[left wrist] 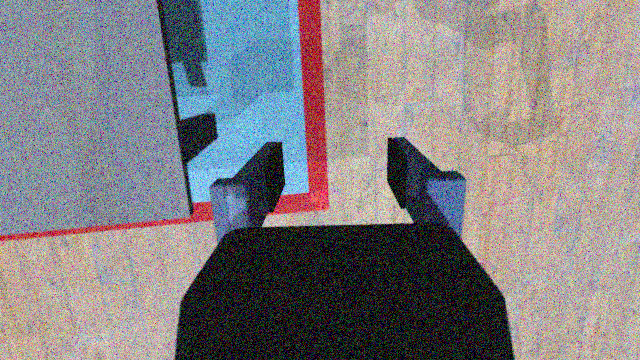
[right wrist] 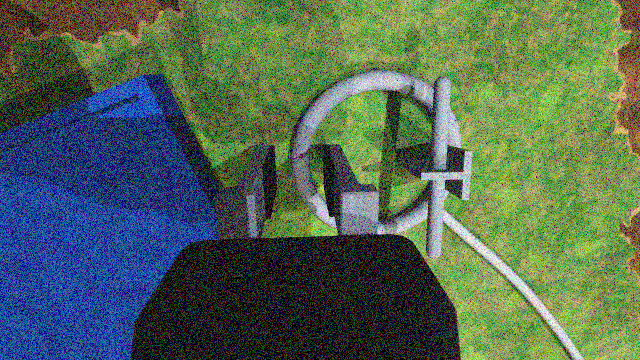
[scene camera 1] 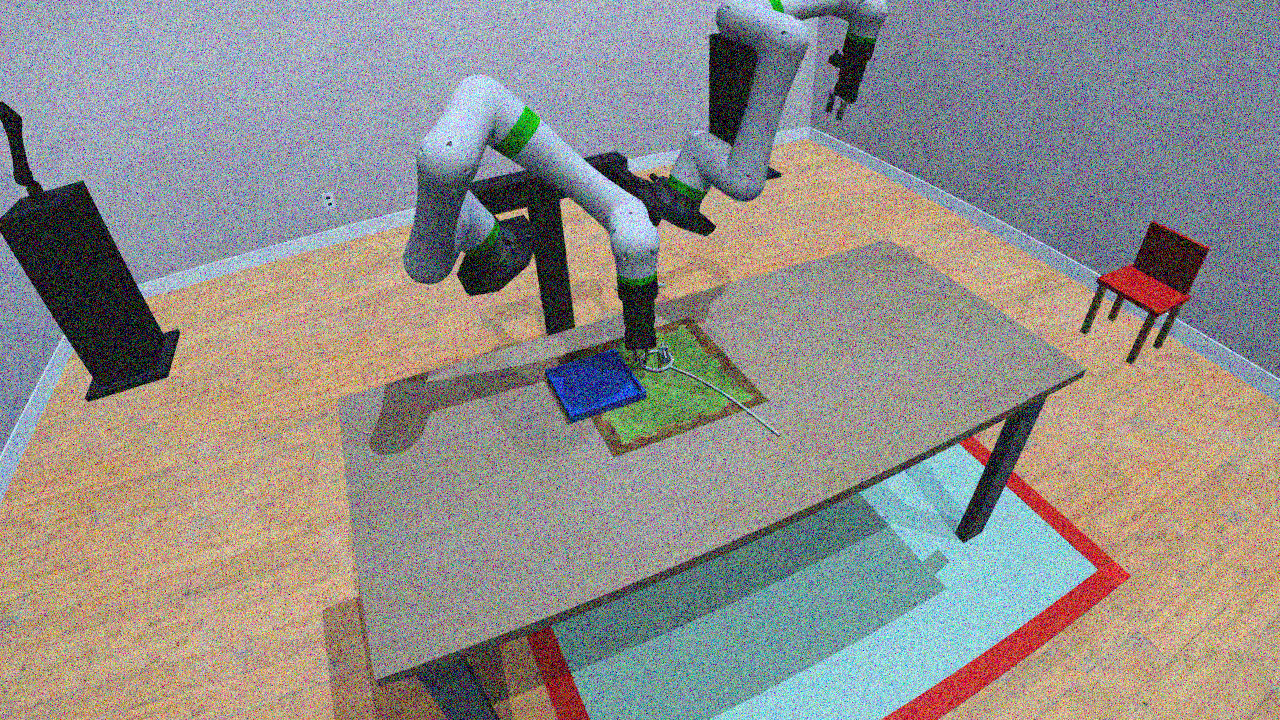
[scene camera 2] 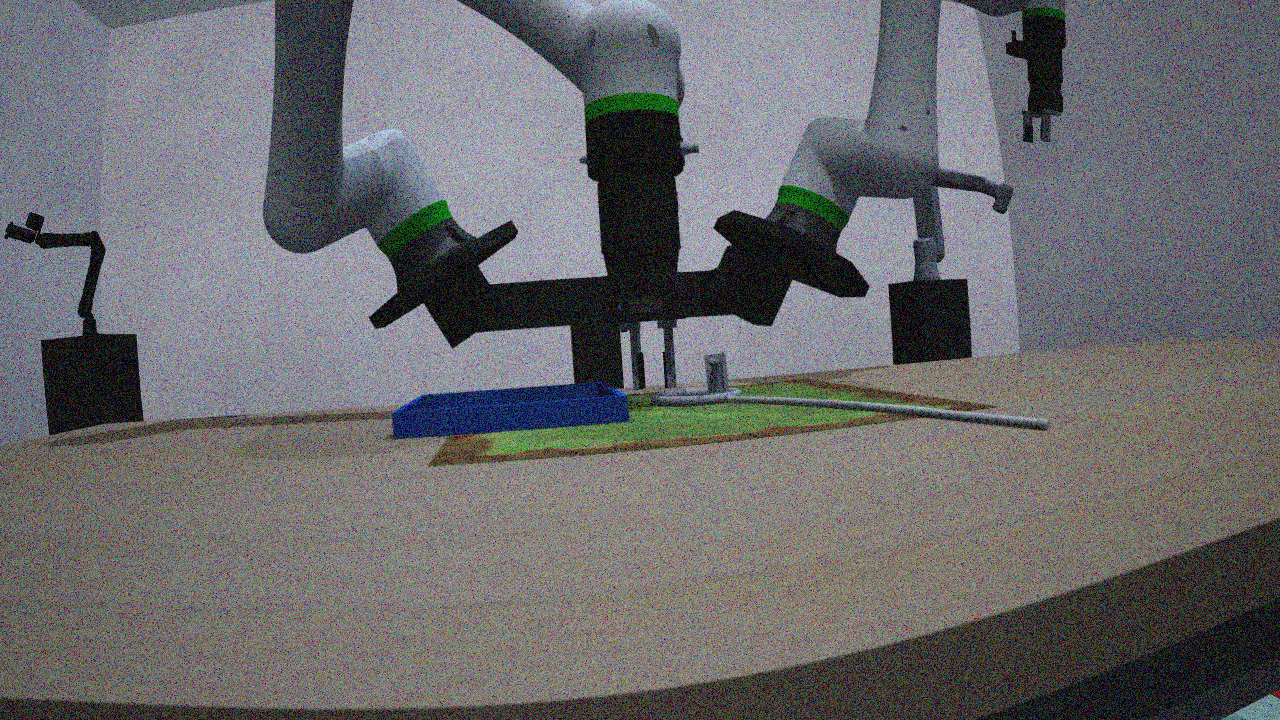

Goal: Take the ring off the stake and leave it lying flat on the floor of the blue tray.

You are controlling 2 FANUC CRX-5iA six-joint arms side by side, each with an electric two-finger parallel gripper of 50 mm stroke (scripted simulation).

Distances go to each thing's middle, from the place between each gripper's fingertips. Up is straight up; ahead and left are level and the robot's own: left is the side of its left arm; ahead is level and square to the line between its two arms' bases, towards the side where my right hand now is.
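My right hand (scene camera 2: 655,388) is 2 cm above the blue tray (scene camera 2: 567,405), 14 cm to the left of it and 3 cm short of it.
The blue tray is 42 cm below my left hand (scene camera 2: 1036,141), 104 cm to the right of it and 44 cm ahead of it. Going by its middle, the blue tray is nearer to my right hand than to my left hand.
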